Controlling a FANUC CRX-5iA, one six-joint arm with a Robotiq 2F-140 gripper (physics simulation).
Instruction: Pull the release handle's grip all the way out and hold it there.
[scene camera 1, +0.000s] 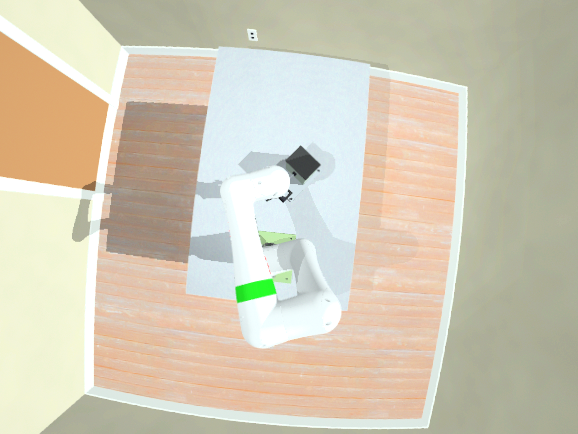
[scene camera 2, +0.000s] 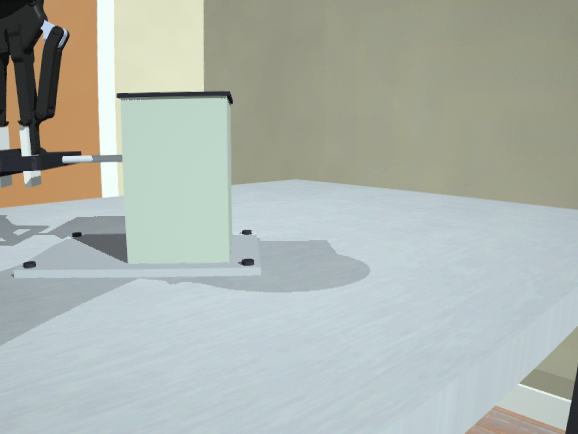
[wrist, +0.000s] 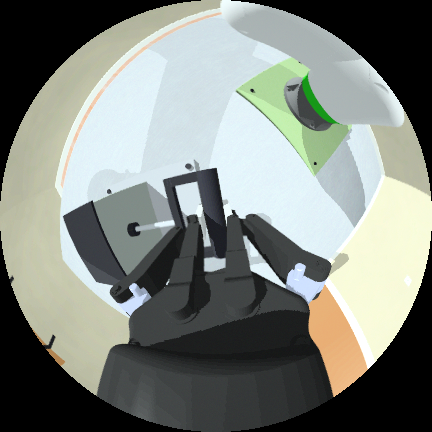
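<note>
The release handle's black grip (scene camera 2: 52, 160) (wrist: 212, 187) is a frame with a thick outer bar. It stands apart from the pale green box (scene camera 2: 177, 180) (wrist: 122, 212) on a light rod (scene camera 2: 106, 158) (wrist: 157, 224). A length of this rod shows between the grip and the box face. The box's black top (scene camera 1: 302, 163) shows in scene camera 1. My gripper (scene camera 2: 18, 179) (wrist: 214, 209) is shut on the grip's outer bar, one finger on each side of it, with one inside the frame. In scene camera 2 the grip's far end is cut off by the left edge.
The box stands on a bolted base plate (scene camera 2: 195, 272) on the light table (scene camera 1: 295, 100) (scene camera 2: 350, 350). My white arm (scene camera 1: 245, 240) (wrist: 345, 75) reaches over the table from its green mounting plate (scene camera 1: 280, 237) (wrist: 270, 95). Walls stand beyond the table.
</note>
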